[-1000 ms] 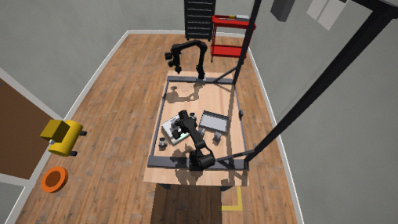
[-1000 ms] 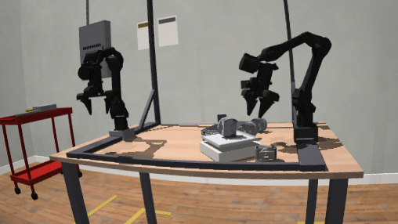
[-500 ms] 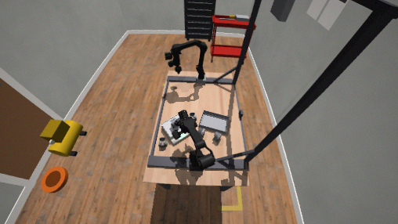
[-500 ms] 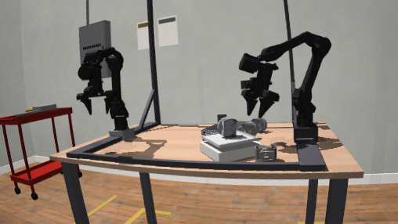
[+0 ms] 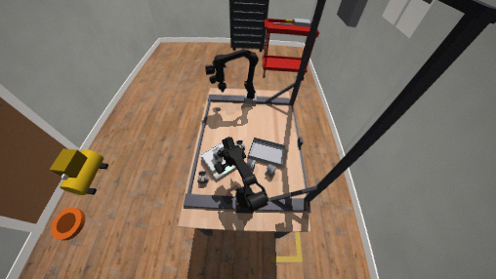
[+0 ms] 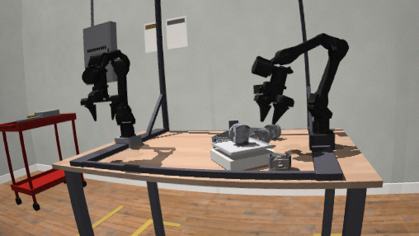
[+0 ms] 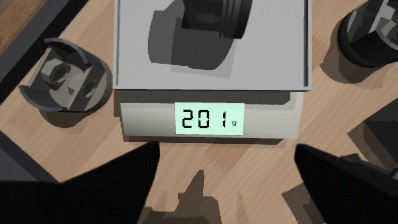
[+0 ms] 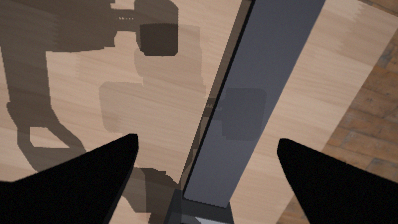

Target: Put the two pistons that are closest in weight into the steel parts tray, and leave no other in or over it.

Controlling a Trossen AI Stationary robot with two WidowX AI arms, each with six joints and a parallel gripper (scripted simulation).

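Note:
Right now my left hand is 100 mm above the scale plate, 90 mm to the left of it and 90 mm short of it. The rest, counted from my left hand: steel parts tray (240 mm behind, 180 mm to the right, 140 mm below); then white scale (120 mm below, 90 mm to the right, 80 mm ahead).

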